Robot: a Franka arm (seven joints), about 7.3 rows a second.
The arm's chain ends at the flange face. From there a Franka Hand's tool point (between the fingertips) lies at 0.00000 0.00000 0.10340 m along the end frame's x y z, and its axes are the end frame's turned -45 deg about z.
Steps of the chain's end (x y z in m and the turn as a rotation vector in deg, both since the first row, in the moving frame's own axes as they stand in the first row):
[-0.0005 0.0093 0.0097 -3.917 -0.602 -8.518]
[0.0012 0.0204 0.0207 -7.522 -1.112 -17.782]
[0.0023 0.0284 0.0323 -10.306 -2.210 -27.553]
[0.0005 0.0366 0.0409 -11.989 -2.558 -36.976]
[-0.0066 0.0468 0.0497 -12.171 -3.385 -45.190]
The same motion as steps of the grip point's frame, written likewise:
[-0.0124 0.0109 0.0095 -2.344 -3.195 -8.518]
[-0.0231 0.0250 0.0198 -4.533 -6.105 -17.782]
[-0.0313 0.0353 0.0306 -5.725 -8.850 -27.553]
[-0.0390 0.0431 0.0386 -6.669 -10.286 -36.976]
[-0.0513 0.0458 0.0473 -6.213 -11.000 -45.190]

